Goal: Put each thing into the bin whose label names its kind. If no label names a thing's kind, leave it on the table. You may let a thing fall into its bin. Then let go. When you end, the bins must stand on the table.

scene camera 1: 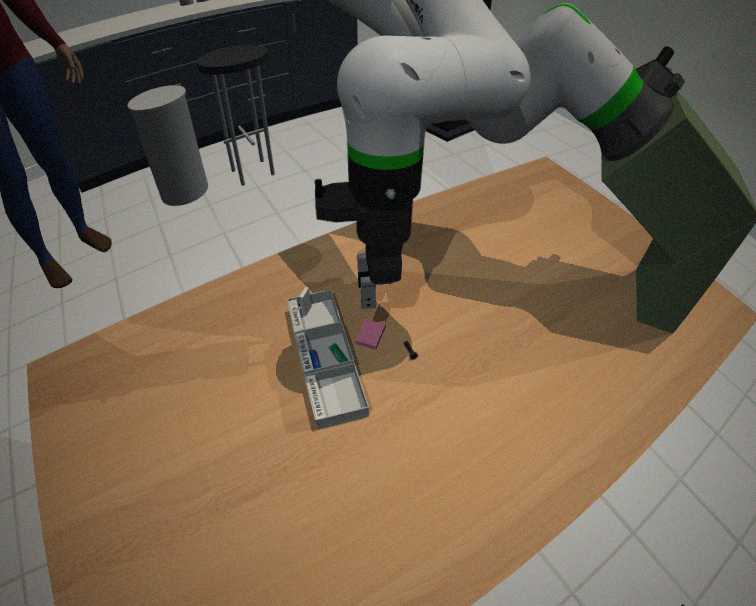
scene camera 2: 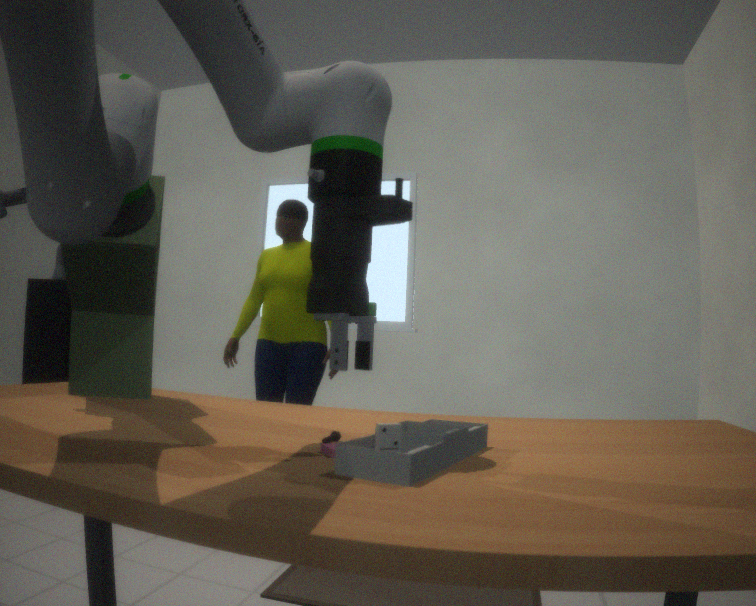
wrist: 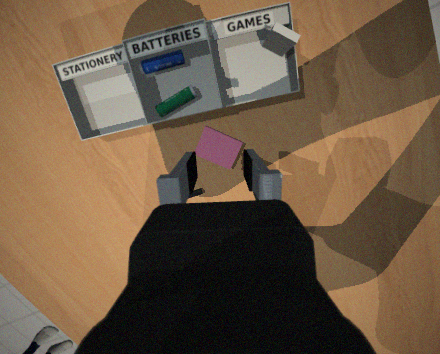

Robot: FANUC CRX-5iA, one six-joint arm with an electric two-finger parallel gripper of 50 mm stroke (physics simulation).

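Frame: origin at the arm's base, x down, y ahead, z right, level; millimetres.
Seen in the pictures: gripper, fingertip midpoint: (scene camera 1: 366, 296) (scene camera 2: 351, 370) (wrist: 220, 163); arm's base, origin of the base link: (scene camera 1: 637, 129).
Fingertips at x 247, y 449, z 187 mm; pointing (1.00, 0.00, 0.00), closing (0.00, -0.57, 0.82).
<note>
Pixels of each thing's top centre, then the offset from my fingertips to it. "*": a spot on its surface instead. Level surfaces: height alone.
- white domino, middle of its top: (scene camera 2: 388, 423) (wrist: 286, 32) (scene camera 1: 304, 292) dy +49, dx +46, dz +112 mm
- GAMES bin, surface spot: (wrist: 248, 22) * dy +82, dx +75, dz +99 mm
- blue battery, middle of its top: (wrist: 159, 61) (scene camera 1: 314, 361) dy +112, dx +82, dz +4 mm
- green battery, middle of its top: (wrist: 175, 100) (scene camera 1: 338, 352) dy +71, dx +82, dz -8 mm
- BATTERIES bin, middle of its top: (wrist: 173, 74) (scene camera 2: 423, 427) (scene camera 1: 323, 345) dy +89, dx +64, dz +9 mm
- STATIONERY bin, surface spot: (wrist: 75, 112) (scene camera 1: 348, 413) * dy +134, dx +78, dz -107 mm
- pink pad, middle of its top: (scene camera 2: 346, 445) (wrist: 218, 148) (scene camera 1: 370, 332) dy -3, dx +93, dz -6 mm
- black bolt, middle of its top: (scene camera 2: 330, 432) (wrist: 188, 197) (scene camera 1: 410, 347) dy -31, dx +90, dz -77 mm
- wooden table, its level: dx +103 mm
My gripper (scene camera 1: 366, 290) (scene camera 2: 351, 364) (wrist: 220, 163) is open and empty, high above the table beside the bins. A white domino (scene camera 1: 305, 301) (scene camera 2: 388, 436) (wrist: 278, 42) leans tilted in the GAMES bin (wrist: 248, 22), its end above the rim. A blue battery (scene camera 1: 315, 359) (wrist: 163, 61) and a green battery (scene camera 1: 338, 352) (wrist: 176, 101) lie in the BATTERIES bin (wrist: 166, 40). The STATIONERY bin (scene camera 1: 342, 419) (wrist: 75, 112) holds no thing. A pink pad (scene camera 1: 370, 333) (scene camera 2: 328, 449) (wrist: 219, 147) and a black bolt (scene camera 1: 410, 350) (scene camera 2: 331, 436) (wrist: 198, 192) lie on the table; a finger partly hides the bolt in the wrist view.
The three bins stand joined in a row on the wooden table (scene camera 1: 189, 479) (scene camera 2: 567, 505). The arm's green pedestal (scene camera 1: 681, 189) (scene camera 2: 110, 353) stands at the table's far side from them. A person in yellow (scene camera 2: 287, 290) stands behind the table in the second scene view.
</note>
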